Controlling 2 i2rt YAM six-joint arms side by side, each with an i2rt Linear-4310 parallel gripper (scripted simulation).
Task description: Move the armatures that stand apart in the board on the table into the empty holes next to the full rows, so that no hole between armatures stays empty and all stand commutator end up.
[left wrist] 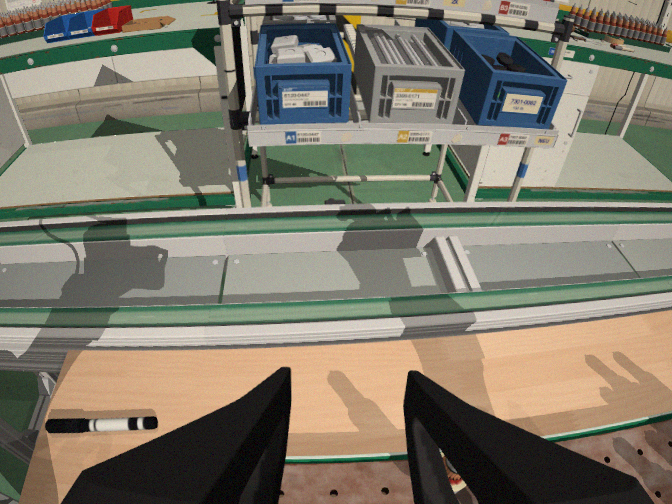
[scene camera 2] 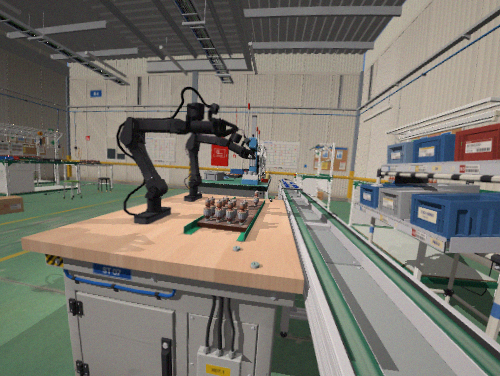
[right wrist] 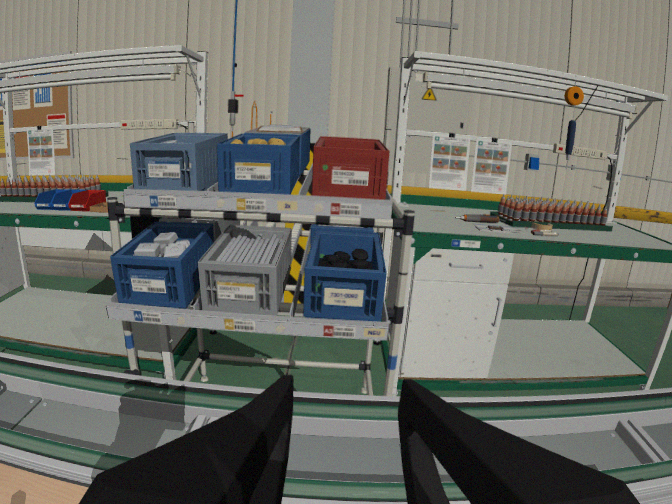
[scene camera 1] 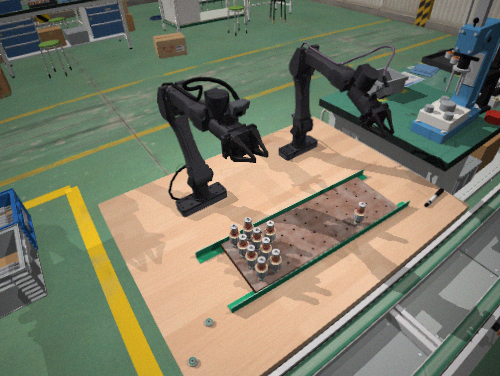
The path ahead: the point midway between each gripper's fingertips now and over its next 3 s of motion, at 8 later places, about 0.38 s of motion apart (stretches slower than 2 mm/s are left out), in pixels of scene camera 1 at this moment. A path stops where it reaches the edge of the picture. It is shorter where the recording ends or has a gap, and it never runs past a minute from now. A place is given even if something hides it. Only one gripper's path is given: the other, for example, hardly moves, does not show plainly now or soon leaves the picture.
My left gripper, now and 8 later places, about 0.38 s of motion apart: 389,135; 380,159; 370,180; 361,192; 360,194; 361,193; 362,194; 361,200; 362,204
